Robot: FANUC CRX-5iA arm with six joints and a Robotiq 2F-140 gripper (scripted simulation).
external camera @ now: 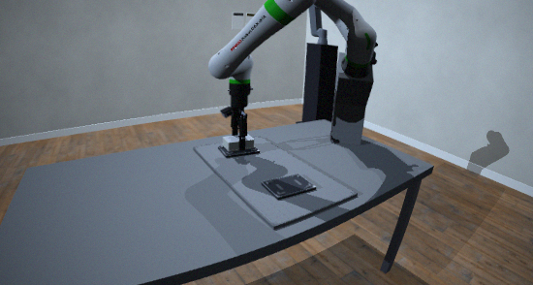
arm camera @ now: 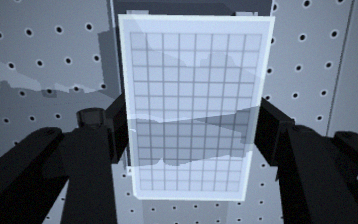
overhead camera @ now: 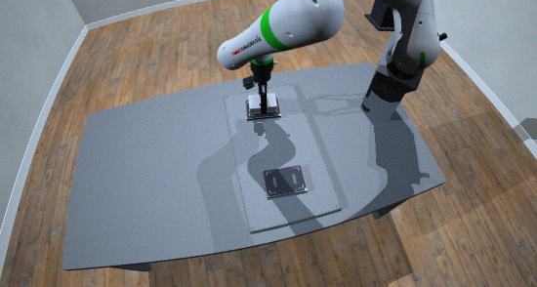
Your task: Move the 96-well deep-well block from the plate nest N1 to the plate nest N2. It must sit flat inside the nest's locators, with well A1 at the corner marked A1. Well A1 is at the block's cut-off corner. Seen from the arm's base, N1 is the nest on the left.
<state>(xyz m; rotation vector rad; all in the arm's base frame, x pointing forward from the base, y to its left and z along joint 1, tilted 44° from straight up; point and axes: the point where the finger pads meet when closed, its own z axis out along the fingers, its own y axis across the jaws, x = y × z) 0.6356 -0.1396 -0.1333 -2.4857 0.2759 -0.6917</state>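
The white 96-well deep-well block is 10 mm below my hand. The rest, counted from my hand: plate nest 40 mm below.
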